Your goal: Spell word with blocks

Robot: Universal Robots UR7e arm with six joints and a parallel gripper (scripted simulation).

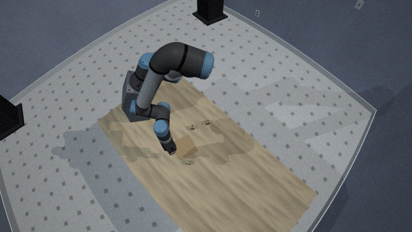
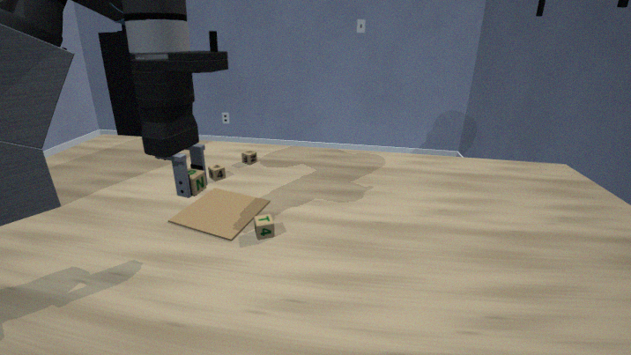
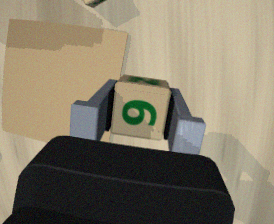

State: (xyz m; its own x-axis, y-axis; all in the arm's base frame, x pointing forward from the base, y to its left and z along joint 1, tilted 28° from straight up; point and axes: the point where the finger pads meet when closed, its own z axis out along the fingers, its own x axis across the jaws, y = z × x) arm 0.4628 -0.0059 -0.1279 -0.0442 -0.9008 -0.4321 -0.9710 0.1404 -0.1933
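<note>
Right now the T block is 10 cm below my hand, 9 cm ahead of it and 6 cm to the left of it. Also, from my hand: tan mat (12 cm below, 10 cm to the left, 2 cm behind); then P block (23 cm to the left, 11 cm behind, 10 cm below); then O block (right at my hand).
</note>
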